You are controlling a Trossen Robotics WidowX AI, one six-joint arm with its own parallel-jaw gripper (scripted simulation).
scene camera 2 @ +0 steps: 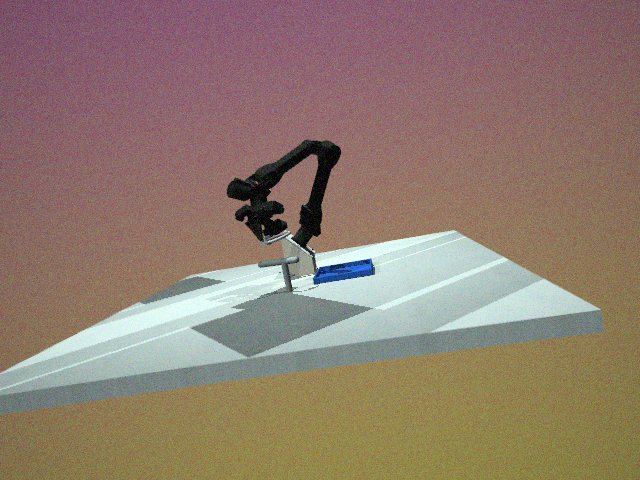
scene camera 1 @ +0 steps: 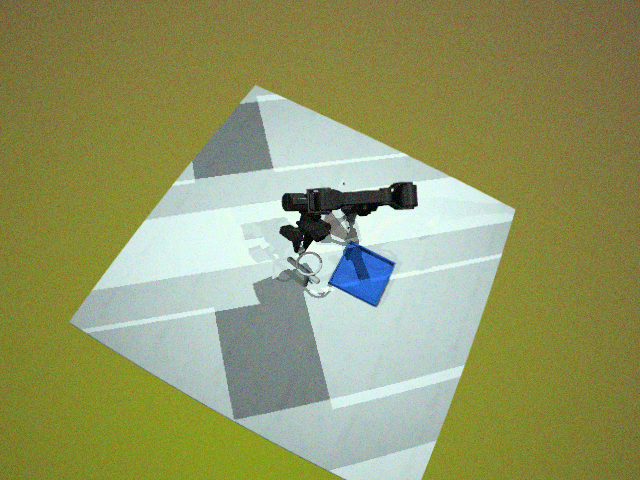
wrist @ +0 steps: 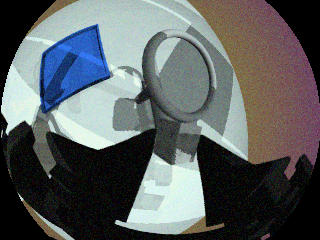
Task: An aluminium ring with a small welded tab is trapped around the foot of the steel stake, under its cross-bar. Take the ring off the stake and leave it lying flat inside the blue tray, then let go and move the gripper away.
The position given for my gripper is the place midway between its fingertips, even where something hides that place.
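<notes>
My gripper (scene camera 2: 265,242), (scene camera 1: 299,251), (wrist: 176,136), carrying an aluminium ring. Blue tray (wrist: 77,62), visible.
</notes>
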